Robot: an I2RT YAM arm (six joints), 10 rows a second.
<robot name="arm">
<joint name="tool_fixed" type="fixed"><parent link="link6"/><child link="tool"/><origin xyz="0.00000 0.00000 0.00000" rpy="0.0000 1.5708 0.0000"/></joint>
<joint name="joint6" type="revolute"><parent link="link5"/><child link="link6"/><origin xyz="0.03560 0.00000 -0.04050" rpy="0.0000 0.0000 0.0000"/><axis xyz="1 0 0"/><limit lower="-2.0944" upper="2.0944"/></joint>
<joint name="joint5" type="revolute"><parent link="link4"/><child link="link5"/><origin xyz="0.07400 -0.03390 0.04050" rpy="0.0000 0.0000 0.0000"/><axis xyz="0 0 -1"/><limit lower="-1.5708" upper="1.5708"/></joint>
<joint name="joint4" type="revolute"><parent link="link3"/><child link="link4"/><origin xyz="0.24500 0.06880 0.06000" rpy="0.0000 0.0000 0.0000"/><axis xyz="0 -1 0"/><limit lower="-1.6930" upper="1.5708"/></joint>
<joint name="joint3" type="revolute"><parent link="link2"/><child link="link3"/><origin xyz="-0.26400 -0.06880 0.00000" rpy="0.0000 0.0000 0.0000"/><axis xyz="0 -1 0"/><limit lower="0.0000" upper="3.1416"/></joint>
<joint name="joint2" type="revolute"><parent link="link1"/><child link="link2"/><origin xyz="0.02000 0.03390 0.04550" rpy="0.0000 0.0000 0.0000"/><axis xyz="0 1 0"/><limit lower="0.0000" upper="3.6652"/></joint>
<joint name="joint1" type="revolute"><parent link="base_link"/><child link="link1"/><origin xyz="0.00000 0.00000 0.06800" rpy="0.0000 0.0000 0.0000"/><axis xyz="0 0 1"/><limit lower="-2.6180" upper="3.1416"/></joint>
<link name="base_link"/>
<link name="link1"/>
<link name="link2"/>
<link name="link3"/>
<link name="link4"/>
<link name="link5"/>
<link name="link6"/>
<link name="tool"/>
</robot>
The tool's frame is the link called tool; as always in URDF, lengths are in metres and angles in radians.
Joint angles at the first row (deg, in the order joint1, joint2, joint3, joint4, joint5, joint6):
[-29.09 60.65 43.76 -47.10 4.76 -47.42]
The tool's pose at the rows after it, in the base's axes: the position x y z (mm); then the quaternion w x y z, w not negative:
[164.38 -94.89 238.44 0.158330 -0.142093 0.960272 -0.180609]
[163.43 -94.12 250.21 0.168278 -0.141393 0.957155 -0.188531]
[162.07 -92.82 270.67 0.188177 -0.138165 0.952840 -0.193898]
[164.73 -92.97 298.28 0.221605 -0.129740 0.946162 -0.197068]
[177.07 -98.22 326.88 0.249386 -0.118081 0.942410 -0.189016]
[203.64 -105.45 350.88 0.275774 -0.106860 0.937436 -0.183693]
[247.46 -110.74 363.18 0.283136 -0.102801 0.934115 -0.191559]
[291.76 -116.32 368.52 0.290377 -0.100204 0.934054 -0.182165]
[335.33 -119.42 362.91 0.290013 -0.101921 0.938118 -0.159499]
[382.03 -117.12 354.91 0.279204 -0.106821 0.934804 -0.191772]
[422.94 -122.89 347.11 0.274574 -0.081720 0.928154 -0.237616]
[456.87 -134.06 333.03 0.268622 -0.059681 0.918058 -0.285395]
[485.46 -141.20 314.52 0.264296 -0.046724 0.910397 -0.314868]
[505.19 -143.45 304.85 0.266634 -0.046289 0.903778 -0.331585]
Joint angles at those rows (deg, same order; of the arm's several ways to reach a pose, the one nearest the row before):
[-29.01 59.84 44.69 -47.52 5.26 -47.12]
[-28.94 58.90 46.62 -48.89 5.31 -47.11]
[-28.94 57.85 50.34 -51.42 4.49 -46.70]
[-28.92 58.04 55.99 -53.55 2.79 -45.39]
[-28.90 61.68 63.82 -55.68 0.66 -43.40]
[-27.40 67.97 72.27 -55.60 -0.15 -40.35]
[-23.77 76.97 80.87 -53.99 2.59 -37.27]
[-21.40 86.30 89.96 -53.65 2.95 -34.72]
[-19.40 95.63 98.53 -54.28 2.00 -32.50]
[-16.39 105.11 107.81 -53.68 7.35 -32.04]
[-15.09 114.36 118.01 -52.97 13.87 -30.32]
[-14.90 122.80 126.77 -51.41 19.87 -30.14]
[-14.59 130.58 134.73 -50.46 23.72 -30.09]
[-14.18 136.91 143.10 -51.19 25.57 -30.78]

